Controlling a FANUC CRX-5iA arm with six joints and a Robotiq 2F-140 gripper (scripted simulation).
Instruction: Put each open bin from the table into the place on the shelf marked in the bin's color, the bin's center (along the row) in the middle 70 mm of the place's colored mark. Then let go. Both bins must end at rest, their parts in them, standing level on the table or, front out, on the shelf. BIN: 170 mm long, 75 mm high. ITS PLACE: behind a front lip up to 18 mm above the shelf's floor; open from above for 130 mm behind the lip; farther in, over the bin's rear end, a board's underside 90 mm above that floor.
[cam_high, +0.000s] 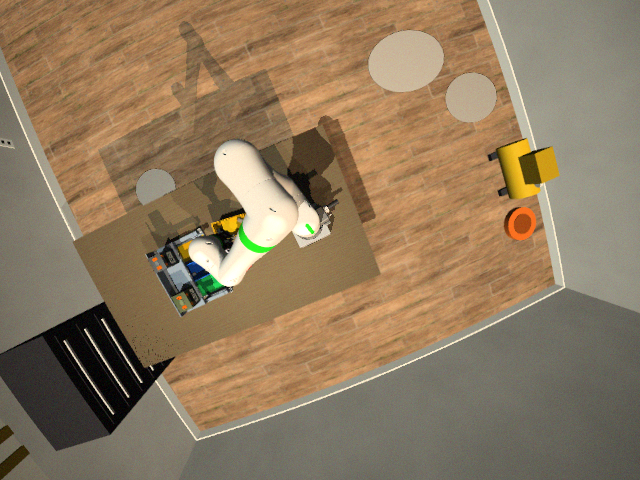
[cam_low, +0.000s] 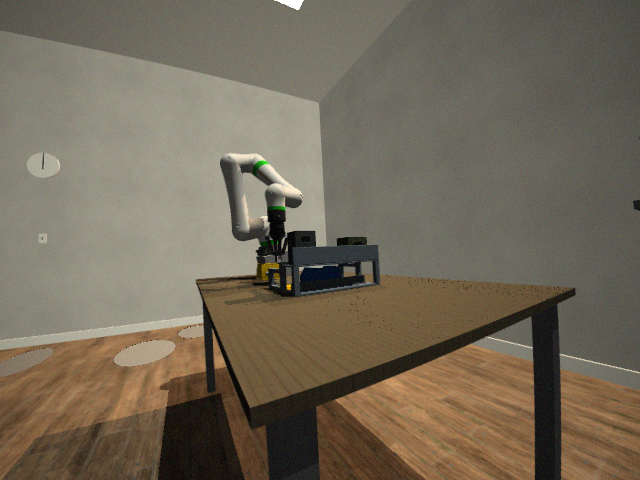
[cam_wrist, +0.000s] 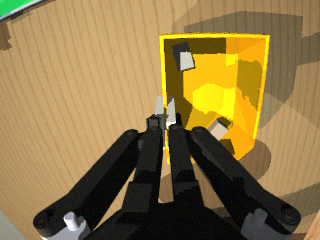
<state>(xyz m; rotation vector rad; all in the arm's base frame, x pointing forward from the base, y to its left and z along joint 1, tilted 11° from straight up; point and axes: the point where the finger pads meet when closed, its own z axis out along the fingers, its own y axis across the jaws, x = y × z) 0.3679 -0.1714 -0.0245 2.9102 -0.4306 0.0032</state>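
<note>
Now: the yellow bin 5 cm to the right of my hand, 4 cm below it and 2 cm behind it. From my hand the other things lie so: blue bin 28 cm ahead, 6 cm below, 4 cm to the left; then blue mark 28 cm ahead, 10 cm below, 4 cm to the left; then yellow mark 26 cm ahead, 10 cm below, 8 cm to the right.
</note>
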